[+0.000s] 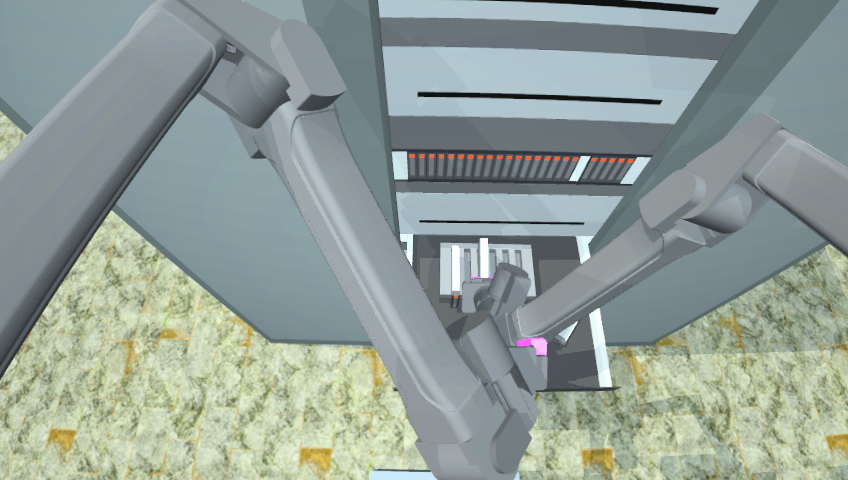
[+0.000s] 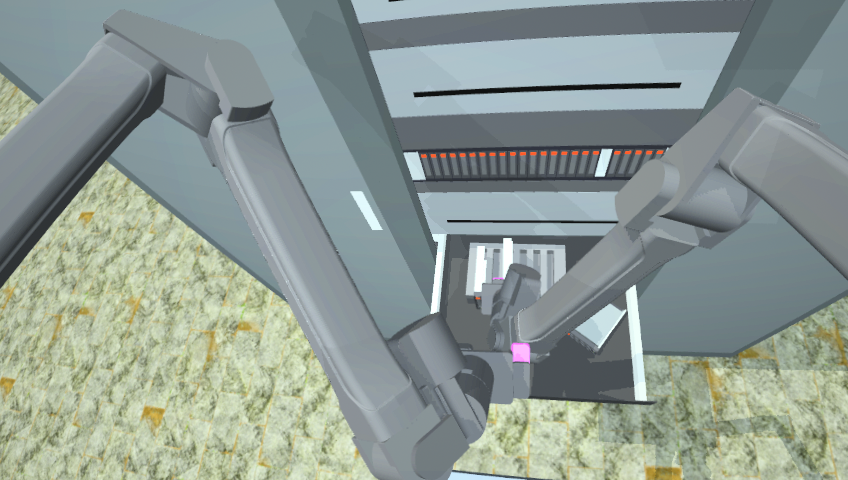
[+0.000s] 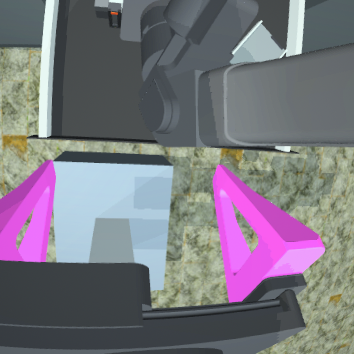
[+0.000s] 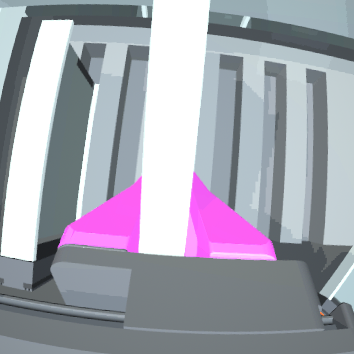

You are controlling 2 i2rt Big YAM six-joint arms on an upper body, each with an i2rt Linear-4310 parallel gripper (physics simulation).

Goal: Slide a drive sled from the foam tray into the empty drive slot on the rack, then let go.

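Frame: origin at the left arm's base, x ahead, y left, z up, level; metres.
Seen in the pictures: left gripper, between the fingertips: (image 2: pixel 478 349) (image 3: pixel 136 169); right gripper, between the fingertips: (image 1: pixel 481 279).
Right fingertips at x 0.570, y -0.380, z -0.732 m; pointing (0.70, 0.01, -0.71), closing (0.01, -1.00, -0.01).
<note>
Offsets run from my right fingertips to a thing's top centre. "spot": to the spot under its first point.
My right gripper (image 1: pixel 482 278) (image 2: pixel 498 278) (image 4: pixel 170 175) is shut on a white-edged drive sled {dx +0.016, dy +0.000, dz +0.092 m} (image 1: pixel 483 256) (image 2: pixel 507 254) (image 4: pixel 172 125), which stands upright at the foam tray {dx +0.033, dy -0.017, dz -0.014 m} (image 1: pixel 445 270) (image 2: pixel 559 256) (image 4: pixel 340 150). Whether its hidden lower edge is clear of the tray cannot be told. Another sled {dx +0.004, dy +0.059, dz +0.043 m} (image 1: pixel 455 267) (image 2: pixel 480 268) (image 4: pixel 37 140) stands at the tray's left end. In the rack's row of orange-tipped drives {spot: dx +0.130, dy -0.001, dz +0.239 m} (image 1: pixel 493 166) (image 2: pixel 511 164), a pale gap (image 1: pixel 579 168) (image 2: pixel 603 162) shows toward the right. My left gripper (image 1: pixel 532 346) (image 2: pixel 520 352) (image 3: pixel 136 169) is open and empty, near the drawer's front.
The tray stands at the back of a pulled-out drawer with pale side walls (image 1: pixel 601 356) (image 2: pixel 636 356) (image 3: pixel 47 75). A tilted drive unit {dx -0.065, dy -0.191, dz -0.052 m} (image 1: pixel 568 333) (image 2: pixel 601 325) (image 3: pixel 257 46) lies at the drawer's right. The right arm's wrist crosses close to the left arm. A pale blue block (image 3: pixel 75 200) shows below the left fingers.
</note>
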